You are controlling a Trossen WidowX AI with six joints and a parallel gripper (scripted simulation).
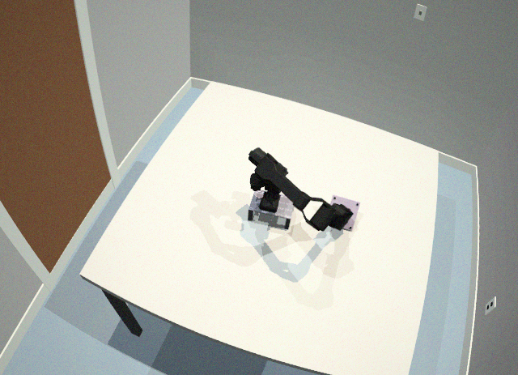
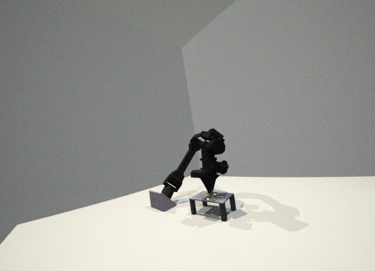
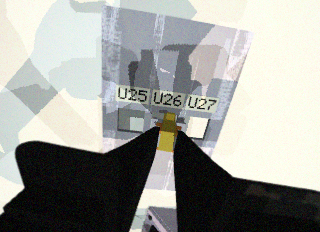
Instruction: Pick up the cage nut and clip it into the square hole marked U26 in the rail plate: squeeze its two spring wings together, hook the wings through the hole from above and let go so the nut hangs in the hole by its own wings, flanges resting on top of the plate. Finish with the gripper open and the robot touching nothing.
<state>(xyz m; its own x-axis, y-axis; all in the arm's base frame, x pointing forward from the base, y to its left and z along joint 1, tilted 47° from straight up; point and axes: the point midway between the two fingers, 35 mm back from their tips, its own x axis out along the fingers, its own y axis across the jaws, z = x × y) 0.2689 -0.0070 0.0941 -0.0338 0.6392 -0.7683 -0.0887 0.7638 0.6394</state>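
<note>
My gripper tip is now 10 mm above the yellow cage nut.
</note>
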